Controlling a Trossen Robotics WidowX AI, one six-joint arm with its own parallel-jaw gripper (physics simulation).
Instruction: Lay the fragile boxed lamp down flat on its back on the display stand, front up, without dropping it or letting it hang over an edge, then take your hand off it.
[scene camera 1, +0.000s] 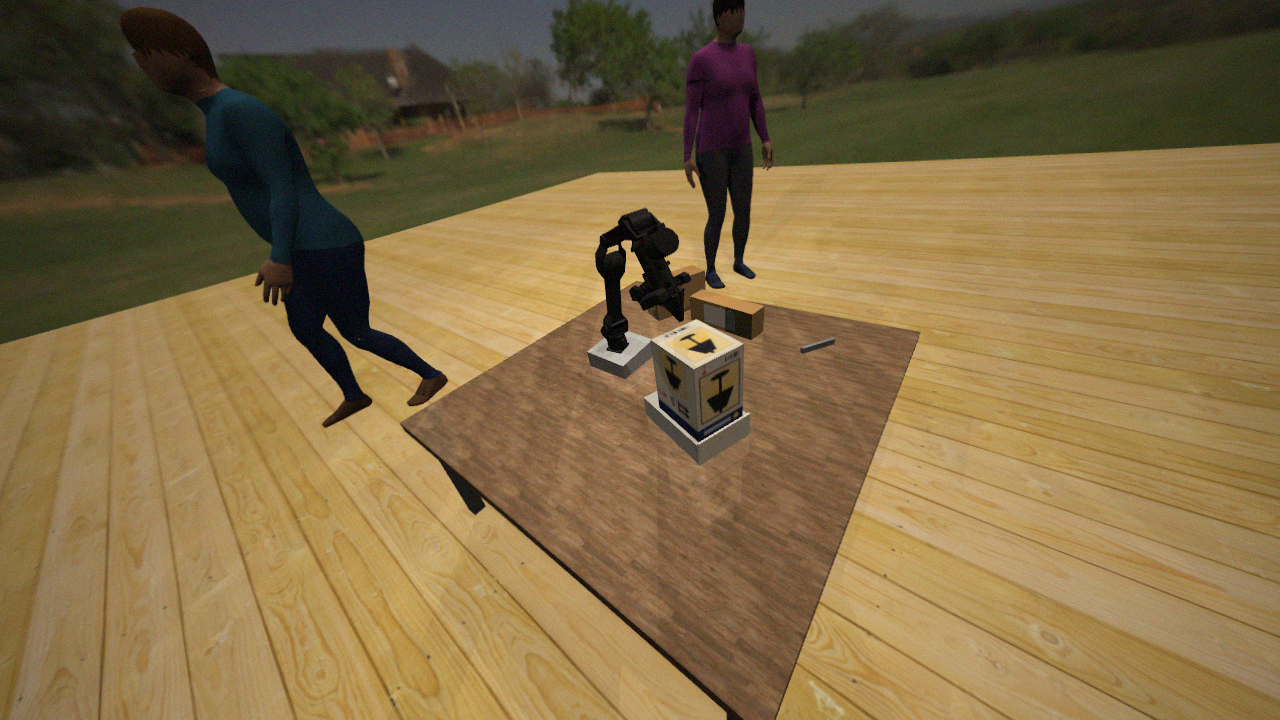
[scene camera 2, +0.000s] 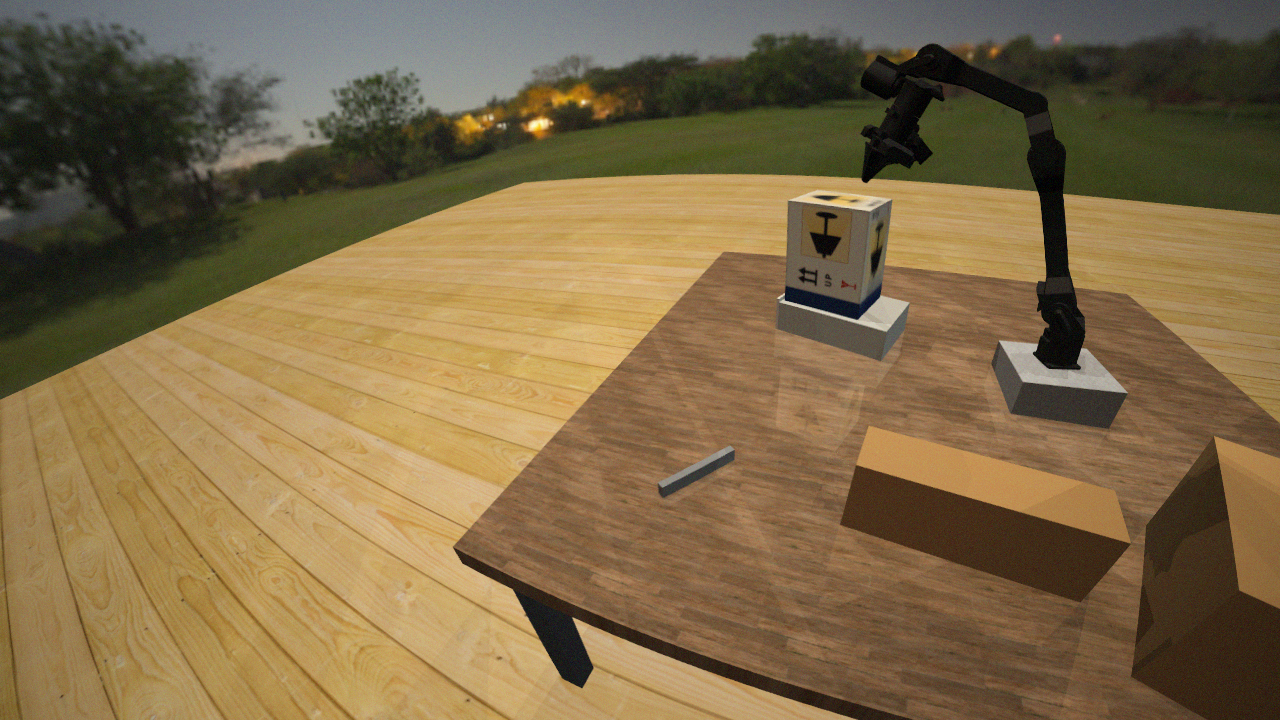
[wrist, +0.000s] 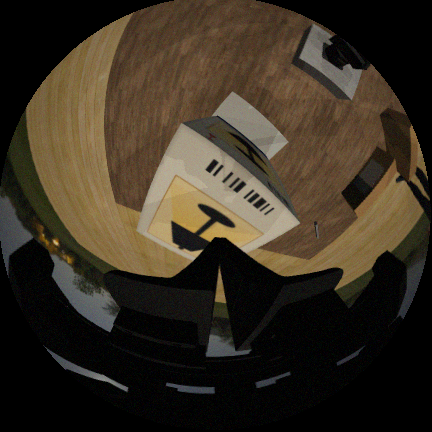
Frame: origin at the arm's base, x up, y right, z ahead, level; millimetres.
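Where they show: gripper, fingertip midpoint: (scene camera 1: 681, 321) (scene camera 2: 863, 181) (wrist: 218, 242); arm's base at its link origin: (scene camera 1: 617, 346) (scene camera 2: 1056, 361).
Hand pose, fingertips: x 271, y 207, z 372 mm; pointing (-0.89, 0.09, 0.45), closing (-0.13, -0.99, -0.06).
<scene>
Things, the pixels of their top centre, and the offset from my fingertips. "spot": a spot on its surface instead.
- lamp box at its top centre: (wrist: 201, 229) (scene camera 2: 841, 199) (scene camera 1: 695, 341) dx -41, dy +19, dz +41 mm
- long brown box at its top centre: (scene camera 2: 986, 478) (scene camera 1: 725, 300) (wrist: 378, 189) dx -227, dy -577, dz -90 mm
- larger brown box at a spot on its surface: (scene camera 2: 1208, 573) spot: dx -213, dy -703, dz -266 mm
- thin grey bar at its top centre: (scene camera 2: 697, 465) (scene camera 1: 818, 342) (wrist: 316, 231) dx -315, dy -506, dz +269 mm
The lamp box (scene camera 1: 698, 380) (scene camera 2: 832, 255) (wrist: 215, 195) stands upright on the white display stand (scene camera 1: 723, 442) (scene camera 2: 836, 329) (wrist: 245, 112), taller than it is wide. A blue band runs around its foot. Its top face shows a lamp picture and a barcode. In scene camera 2, one side shows a lamp picture with its disc uppermost, over arrows and sideways "UP" lettering. The box sits toward one side of the stand; I cannot tell whether its base overhangs there. My gripper (scene camera 1: 680, 317) (scene camera 2: 866, 180) (wrist: 218, 242) is shut and empty, with its fingertips above the box, apparently not touching it.
The arm's base block (scene camera 1: 619, 356) (scene camera 2: 1060, 394) (wrist: 325, 75) stands beside the stand. A long brown box (scene camera 1: 738, 317) (scene camera 2: 975, 514), a larger brown box (scene camera 2: 1208, 573) and a thin grey bar (scene camera 1: 817, 344) (scene camera 2: 696, 471) (wrist: 316, 230) are on the table. Two people stand beyond the table.
</scene>
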